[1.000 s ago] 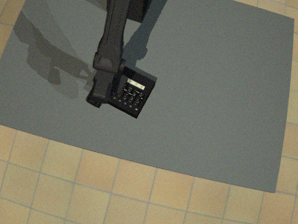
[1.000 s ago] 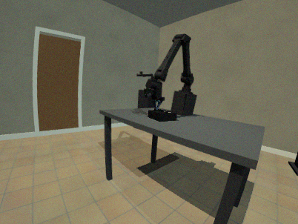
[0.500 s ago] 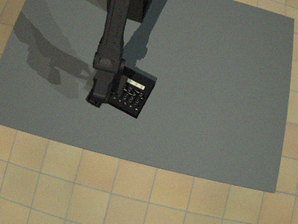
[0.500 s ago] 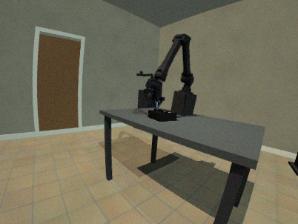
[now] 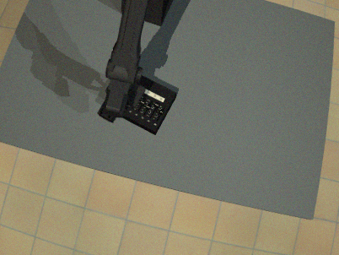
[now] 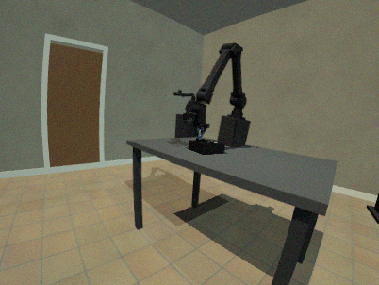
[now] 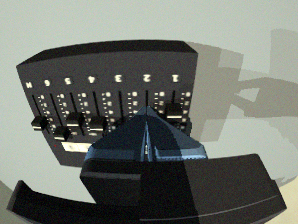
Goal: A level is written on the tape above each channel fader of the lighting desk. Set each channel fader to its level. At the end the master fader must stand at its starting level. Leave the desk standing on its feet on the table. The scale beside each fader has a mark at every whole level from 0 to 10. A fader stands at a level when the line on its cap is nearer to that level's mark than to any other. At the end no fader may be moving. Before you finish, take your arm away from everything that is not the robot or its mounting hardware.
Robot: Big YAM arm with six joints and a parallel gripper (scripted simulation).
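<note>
Right now the fader cap 1 is 2 cm to the right of my hand and 1 cm behind it. Round my hand: master fader cap (11 cm to the left, 3 cm ahead); then fader cap 4 (4 cm to the left, 1 cm ahead); then fader cap 5 (6 cm to the left, 2 cm ahead).
</note>
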